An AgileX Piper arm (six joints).
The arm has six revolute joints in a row. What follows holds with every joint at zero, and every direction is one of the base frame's. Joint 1 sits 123.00 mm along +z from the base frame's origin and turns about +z. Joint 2 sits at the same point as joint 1 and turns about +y. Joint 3 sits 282.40 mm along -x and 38.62 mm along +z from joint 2 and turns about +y. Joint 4 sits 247.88 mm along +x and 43.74 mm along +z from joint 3 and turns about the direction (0.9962, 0, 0.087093). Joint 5 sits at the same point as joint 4 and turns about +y. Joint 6 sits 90.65 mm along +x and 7.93 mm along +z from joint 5 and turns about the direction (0.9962, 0, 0.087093). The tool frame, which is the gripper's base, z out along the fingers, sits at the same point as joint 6; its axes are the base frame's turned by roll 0.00, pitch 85.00 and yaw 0.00 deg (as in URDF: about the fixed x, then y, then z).
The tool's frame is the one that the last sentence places.
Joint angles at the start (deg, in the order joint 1, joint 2, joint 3, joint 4, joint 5, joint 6):
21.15, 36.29, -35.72, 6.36, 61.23, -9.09
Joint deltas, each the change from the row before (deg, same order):
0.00, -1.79, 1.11, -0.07, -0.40, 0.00
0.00, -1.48, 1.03, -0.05, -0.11, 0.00
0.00, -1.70, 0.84, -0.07, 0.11, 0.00
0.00, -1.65, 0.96, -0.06, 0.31, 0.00
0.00, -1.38, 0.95, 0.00, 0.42, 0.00
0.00, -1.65, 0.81, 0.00, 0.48, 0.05
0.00, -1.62, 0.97, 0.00, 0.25, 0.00
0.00, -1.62, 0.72, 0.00, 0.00, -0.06
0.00, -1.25, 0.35, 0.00, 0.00, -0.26
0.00, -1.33, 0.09, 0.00, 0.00, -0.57
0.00, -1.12, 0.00, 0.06, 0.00, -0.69
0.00, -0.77, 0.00, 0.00, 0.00, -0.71
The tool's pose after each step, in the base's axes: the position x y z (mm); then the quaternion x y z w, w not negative. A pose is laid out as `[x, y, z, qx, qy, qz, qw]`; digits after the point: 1 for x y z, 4 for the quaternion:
[79.1, 39.9, 284.3, -0.2378, 0.9241, 0.0843, 0.2870]
[74.9, 38.2, 281.2, -0.2377, 0.9227, 0.0844, 0.2917]
[70.1, 36.3, 279.1, -0.2378, 0.9206, 0.0845, 0.2979]
[65.2, 34.3, 276.0, -0.2380, 0.9195, 0.0844, 0.3011]
[61.0, 32.7, 272.3, -0.2384, 0.9194, 0.0845, 0.3012]
[56.2, 30.9, 269.6, -0.2383, 0.9184, 0.0851, 0.3041]
[51.9, 29.3, 266.0, -0.2384, 0.9172, 0.0855, 0.3074]
[48.1, 27.8, 263.9, -0.2387, 0.9146, 0.0862, 0.3148]
[45.2, 26.7, 263.2, -0.2405, 0.9115, 0.0863, 0.3224]
[42.1, 25.5, 263.9, -0.2446, 0.9066, 0.0858, 0.3329]
[39.5, 24.6, 264.8, -0.2495, 0.9018, 0.0852, 0.3425]
[37.8, 23.9, 265.4, -0.2548, 0.8978, 0.0836, 0.3493]

